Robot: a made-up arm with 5 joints. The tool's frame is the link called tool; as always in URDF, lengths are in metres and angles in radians.
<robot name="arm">
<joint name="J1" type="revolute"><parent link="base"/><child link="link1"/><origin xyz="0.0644 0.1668 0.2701" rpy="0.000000 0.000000 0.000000"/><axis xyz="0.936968 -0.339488 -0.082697"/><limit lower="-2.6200" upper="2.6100"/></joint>
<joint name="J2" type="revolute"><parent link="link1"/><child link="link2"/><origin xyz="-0.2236 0.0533 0.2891" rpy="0.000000 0.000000 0.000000"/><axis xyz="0 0 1"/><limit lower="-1.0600" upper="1.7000"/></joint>
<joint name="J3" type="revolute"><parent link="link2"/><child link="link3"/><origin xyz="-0.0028 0.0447 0.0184" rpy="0.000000 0.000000 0.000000"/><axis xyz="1 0 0"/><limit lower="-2.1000" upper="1.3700"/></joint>
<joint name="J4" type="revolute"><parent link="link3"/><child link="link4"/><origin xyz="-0.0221 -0.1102 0.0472" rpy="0.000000 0.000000 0.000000"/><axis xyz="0 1 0"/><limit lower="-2.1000" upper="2.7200"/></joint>
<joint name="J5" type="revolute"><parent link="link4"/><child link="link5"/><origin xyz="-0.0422 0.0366 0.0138" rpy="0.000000 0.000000 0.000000"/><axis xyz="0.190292 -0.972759 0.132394"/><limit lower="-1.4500" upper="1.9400"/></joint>
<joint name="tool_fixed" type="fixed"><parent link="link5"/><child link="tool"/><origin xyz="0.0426 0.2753 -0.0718" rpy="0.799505 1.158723 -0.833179"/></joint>
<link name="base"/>
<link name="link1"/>
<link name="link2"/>
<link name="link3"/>
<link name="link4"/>
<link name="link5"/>
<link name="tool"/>
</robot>
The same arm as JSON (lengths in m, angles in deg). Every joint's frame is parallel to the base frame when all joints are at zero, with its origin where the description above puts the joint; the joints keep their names.
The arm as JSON. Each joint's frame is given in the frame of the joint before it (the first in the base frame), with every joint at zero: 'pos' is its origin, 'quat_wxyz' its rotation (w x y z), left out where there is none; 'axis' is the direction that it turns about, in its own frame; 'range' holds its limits. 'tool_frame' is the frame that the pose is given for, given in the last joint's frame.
{
  "length_unit": "m",
  "angle_unit": "deg",
  "joints": [
    {
      "joint": "J1",
      "pos": [
        0.0644,
        0.1668,
        0.2701
      ],
      "axis": [
        0.936968,
        -0.339488,
        -0.082697
      ],
      "range": [
        -150.11,
        149.54
      ]
    },
    {
      "joint": "J2",
      "pos": [
        -0.2236,
        0.0533,
        0.2891
      ],
      "axis": [
        0.0,
        0.0,
        1.0
      ],
      "range": [
        -60.73,
        97.4
      ]
    },
    {
      "joint": "J3",
      "pos": [
        -0.0028,
        0.0447,
        0.0184
      ],
      "axis": [
        1.0,
        0.0,
        0.0
      ],
      "range": [
        -120.32,
        78.5
      ]
    },
    {
      "joint": "J4",
      "pos": [
        -0.0221,
        -0.1102,
        0.0472
      ],
      "axis": [
        0.0,
        1.0,
        0.0
      ],
      "range": [
        -120.32,
        155.84
      ]
    },
    {
      "joint": "J5",
      "pos": [
        -0.0422,
        0.0366,
        0.0138
      ],
      "axis": [
        0.190292,
        -0.972759,
        0.132394
      ],
      "range": [
        -83.08,
        111.15
      ]
    }
  ],
  "tool_frame": {
    "pos": [
      0.0426,
      0.2753,
      -0.0718
    ],
    "quat_wxyz": [
      0.618689,
      0.501897,
      0.329407,
      -0.506768
    ]
  }
}

